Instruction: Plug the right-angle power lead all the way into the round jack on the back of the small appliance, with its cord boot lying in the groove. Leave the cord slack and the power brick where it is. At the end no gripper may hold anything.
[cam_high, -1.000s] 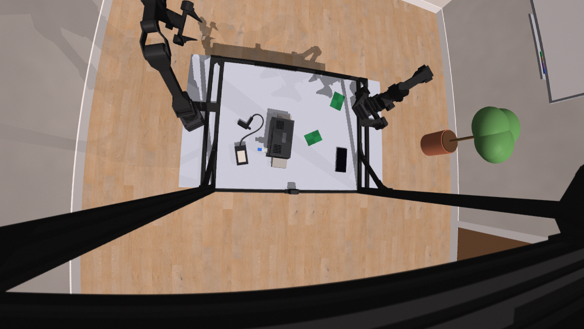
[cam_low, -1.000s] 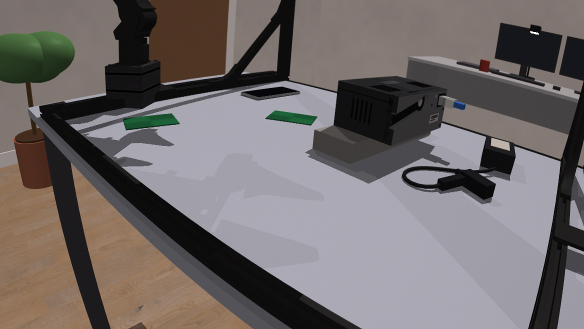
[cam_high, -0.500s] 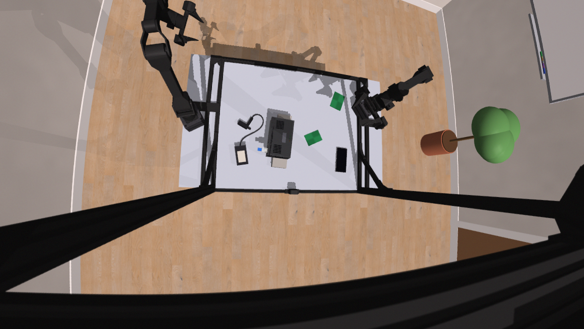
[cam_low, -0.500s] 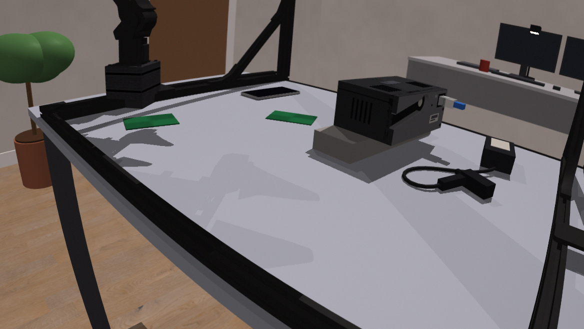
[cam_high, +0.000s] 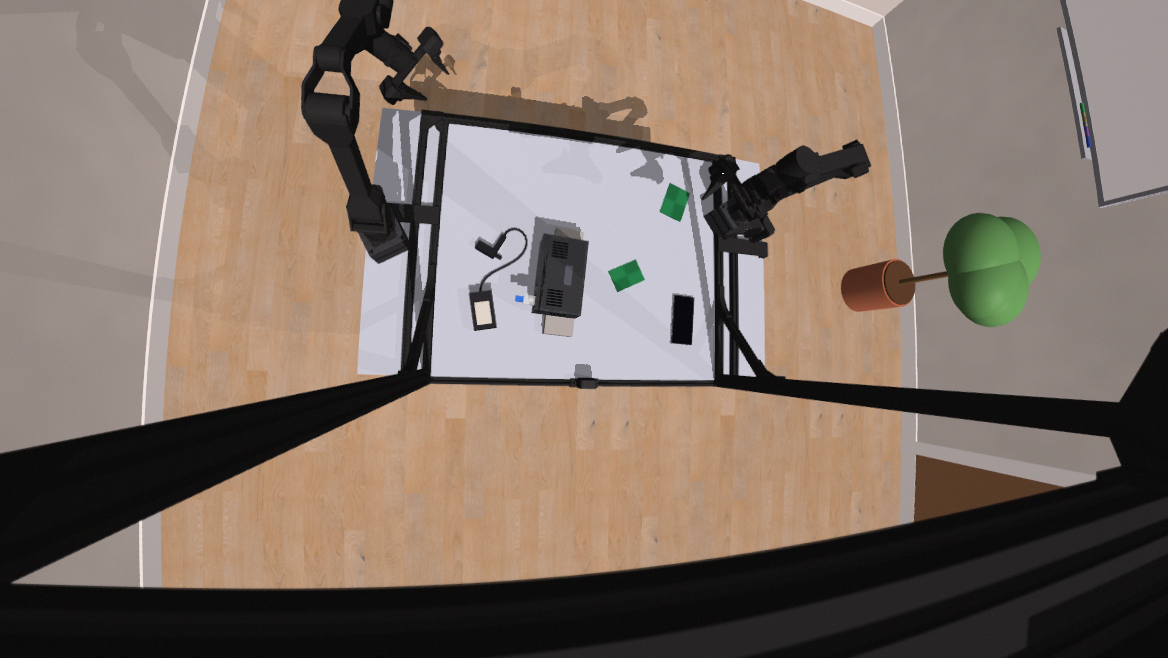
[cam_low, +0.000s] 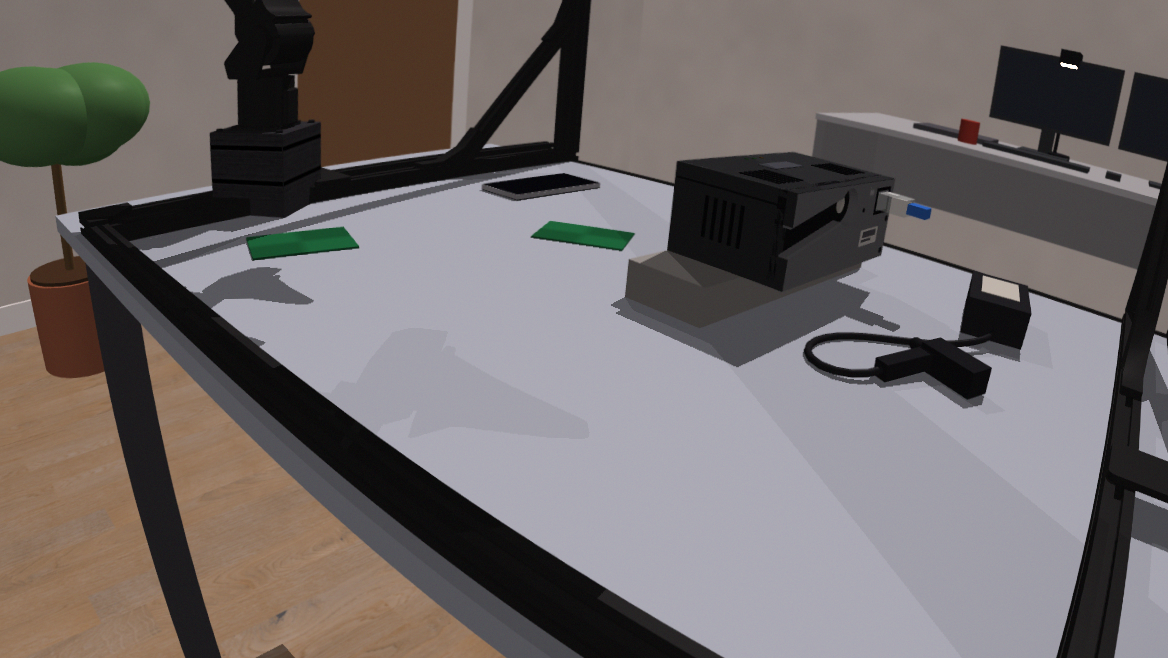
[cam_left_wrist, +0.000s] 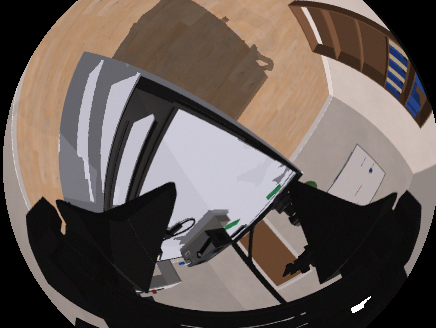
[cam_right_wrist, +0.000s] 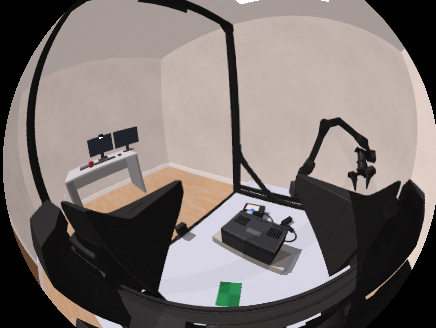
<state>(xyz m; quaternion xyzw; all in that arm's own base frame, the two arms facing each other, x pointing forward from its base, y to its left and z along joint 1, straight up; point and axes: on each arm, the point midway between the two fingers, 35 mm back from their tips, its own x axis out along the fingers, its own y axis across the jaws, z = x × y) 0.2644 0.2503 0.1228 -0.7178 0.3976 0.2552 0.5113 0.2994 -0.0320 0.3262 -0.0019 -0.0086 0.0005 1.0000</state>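
My left gripper is now 380 mm past the black right-angle plug, 120 mm to the left of it and 190 mm above it. From my left hand the other things lie so: black phone (600 mm behind, 680 mm to the right, 200 mm below).
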